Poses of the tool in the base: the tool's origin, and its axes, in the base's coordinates. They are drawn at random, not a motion.
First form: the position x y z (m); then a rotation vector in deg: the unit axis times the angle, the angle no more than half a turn.
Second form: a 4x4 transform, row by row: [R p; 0 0 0 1], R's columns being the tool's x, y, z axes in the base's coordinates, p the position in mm. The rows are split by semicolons. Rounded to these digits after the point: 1 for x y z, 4 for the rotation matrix.
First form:
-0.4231 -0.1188 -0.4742 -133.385 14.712 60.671
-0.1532 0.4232 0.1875 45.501 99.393 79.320
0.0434 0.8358 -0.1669 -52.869 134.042 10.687
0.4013 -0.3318 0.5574 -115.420 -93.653 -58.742
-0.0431 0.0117 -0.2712 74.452 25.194 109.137
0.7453 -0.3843 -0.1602 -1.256 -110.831 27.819
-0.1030 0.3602 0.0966 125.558 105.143 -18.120
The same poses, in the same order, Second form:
0.6691 -0.3893 -0.6330 -423.1; 0.0561 -0.8229 0.5654 -118.8; -0.7410 -0.4139 -0.5288 -474.2; 0 0 0 1
-0.5140 0.0086 0.8577 -153.2; 0.8383 0.2171 0.5002 423.2; -0.1819 0.9761 -0.1188 187.5; 0 0 0 1
-0.5711 -0.6587 0.4898 43.4; -0.5728 0.7472 0.3370 835.8; -0.5880 -0.0881 -0.8041 -166.9; 0 0 0 1
0.0724 0.9472 0.3125 401.3; 0.6936 -0.2730 0.6666 -331.8; 0.7167 0.1684 -0.6767 557.4; 0 0 0 1
-0.1796 -0.4025 0.8976 -43.1; 0.7552 -0.6412 -0.1363 11.7; 0.6304 0.6534 0.4191 -271.2; 0 0 0 1
-0.4110 -0.2069 -0.8879 745.3; 0.2370 0.9162 -0.3231 -384.3; 0.8803 -0.3432 -0.3275 -160.2; 0 0 0 1
0.1761 0.9844 0.0030 -103.0; 0.9266 -0.1648 -0.3381 360.2; -0.3323 0.0623 -0.9411 96.6; 0 0 0 1

